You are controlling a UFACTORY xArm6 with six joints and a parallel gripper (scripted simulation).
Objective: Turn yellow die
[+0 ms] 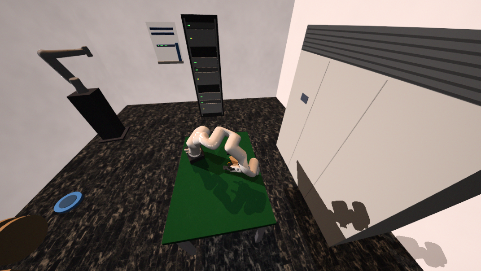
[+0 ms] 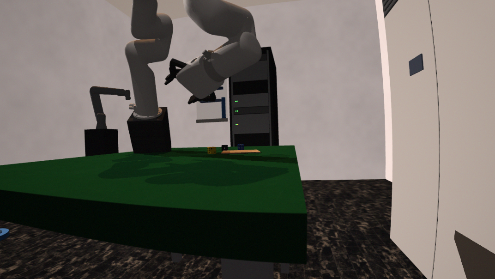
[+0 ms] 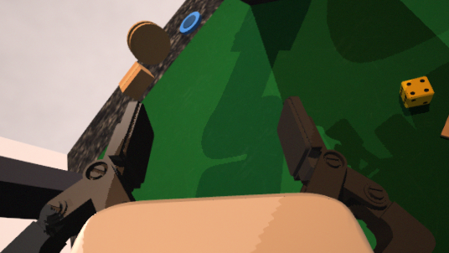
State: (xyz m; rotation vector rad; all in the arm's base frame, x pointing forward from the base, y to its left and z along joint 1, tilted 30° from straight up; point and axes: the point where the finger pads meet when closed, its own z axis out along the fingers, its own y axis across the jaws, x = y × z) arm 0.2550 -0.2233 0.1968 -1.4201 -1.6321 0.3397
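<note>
Right now my hand is 190 mm above the yellow die, 170 mm to the right of it and 50 mm short of it. The rest, counted from my hand: black die: 320 mm to the left, 190 mm below, 80 mm ahead; blue die: 340 mm to the left, 190 mm below, 150 mm ahead; mat: 210 mm to the left, 200 mm below, 160 mm ahead.
</note>
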